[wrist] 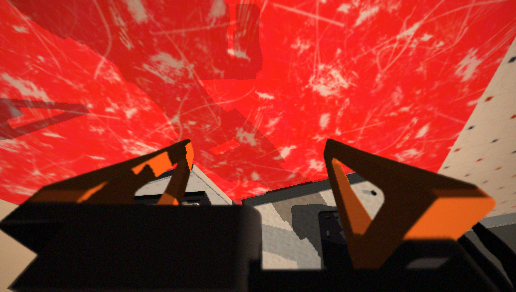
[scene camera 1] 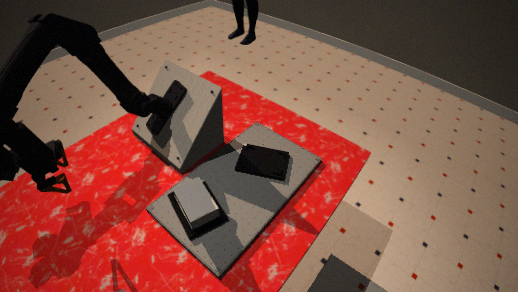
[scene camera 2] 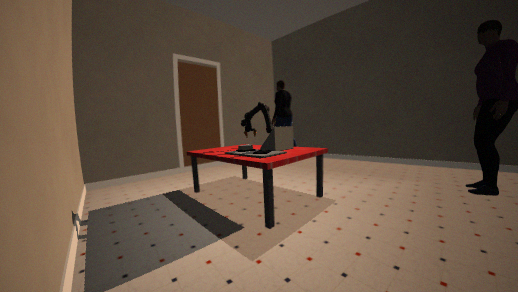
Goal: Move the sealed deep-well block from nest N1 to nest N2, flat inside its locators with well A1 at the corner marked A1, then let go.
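Frame: origin at the arm's base, x ahead, y left, z up, level; millimetres.
Seen in the pictures: gripper, fingertip midpoint: (wrist: 258,146) (scene camera 1: 67,178) (scene camera 2: 251,137); arm's base, origin of the base link: (wrist: 340,257) (scene camera 1: 166,108) (scene camera 2: 278,137).
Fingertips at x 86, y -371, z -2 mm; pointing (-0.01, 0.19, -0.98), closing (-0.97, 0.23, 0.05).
Observation:
Pixels of each thing's top centre, then the offset from my fingertips to it. "pt": a spot on its surface instead. Level surfaces: height alone.
- sealed deep-well block, middle of its top: (scene camera 1: 194,197) (scene camera 2: 245,145) dx +247, dy +253, dz -57 mm
- grey perforated plate, surface spot: (scene camera 1: 301,156) pt dx +321, dy +646, dz -110 mm
- red table, its level: dz -124 mm
The sealed deep-well block (scene camera 1: 196,198) (scene camera 2: 245,147) is a light grey box with a pale top. In scene camera 1 it sits in a black nest (scene camera 1: 193,234) at the near left part of the grey perforated plate (scene camera 1: 301,156). The other black nest (scene camera 1: 263,162) is empty, farther right on the plate. Nest labels and the A1 mark are too small to read. My gripper (scene camera 1: 67,178) (scene camera 2: 250,135) (wrist: 258,146) is open and empty. It hangs above the red table, left of the block in scene camera 1 and apart from it. The block is mostly hidden in the wrist view.
A grey wedge (scene camera 1: 208,125) (scene camera 2: 284,138) (wrist: 280,245) stands behind the plate on the red table (scene camera 1: 90,220) (scene camera 2: 302,152) (wrist: 300,75). The arm's base (scene camera 1: 176,94) is fixed on its sloping face. Two people (scene camera 2: 283,107) (scene camera 2: 492,100) stand on the floor away from the table.

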